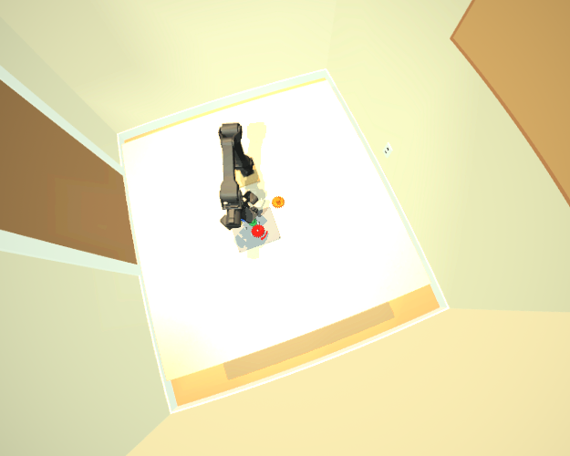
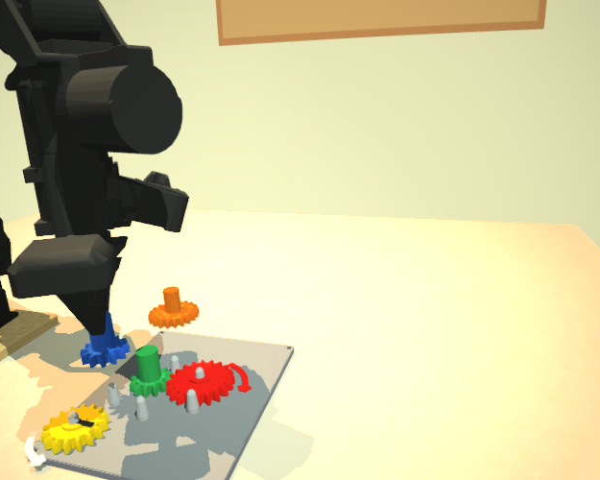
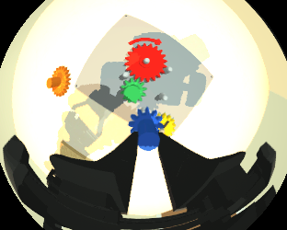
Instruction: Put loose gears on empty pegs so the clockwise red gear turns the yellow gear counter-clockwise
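Now: the green gear 20 mm ahead of my gripper tip, 30 mm to the left of it and 60 mm below it. From my gripper tip the other things lie so: yellow gear 10 mm behind, 40 mm to the right, 70 mm below; then red gear 70 mm ahead, 30 mm to the left, 70 mm below; then blue gear 10 mm below.
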